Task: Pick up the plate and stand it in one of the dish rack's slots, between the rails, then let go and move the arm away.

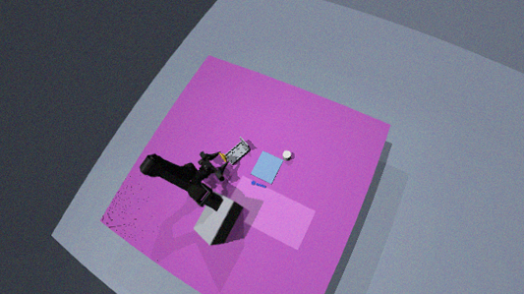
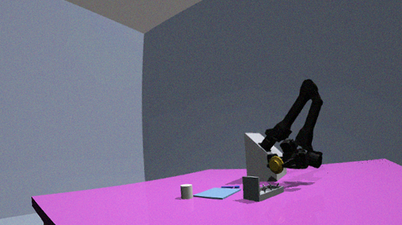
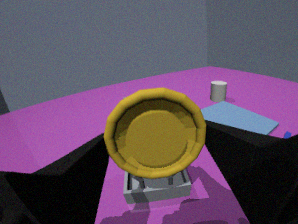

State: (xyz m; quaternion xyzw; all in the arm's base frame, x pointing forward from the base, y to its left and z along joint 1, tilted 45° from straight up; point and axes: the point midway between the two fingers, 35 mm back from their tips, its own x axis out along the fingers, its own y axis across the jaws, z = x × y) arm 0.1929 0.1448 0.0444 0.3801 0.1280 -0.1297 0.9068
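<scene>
My gripper tip is now 70 mm short of the grey dish rack, 70 mm above it and 20 mm to the left of it. The rest, counted from my gripper tip: yellow plate (10 mm behind); then blue spoon (210 mm to the right, 90 mm below, 30 mm behind); then light blue mat (210 mm to the right, 90 mm below, 80 mm ahead).
</scene>
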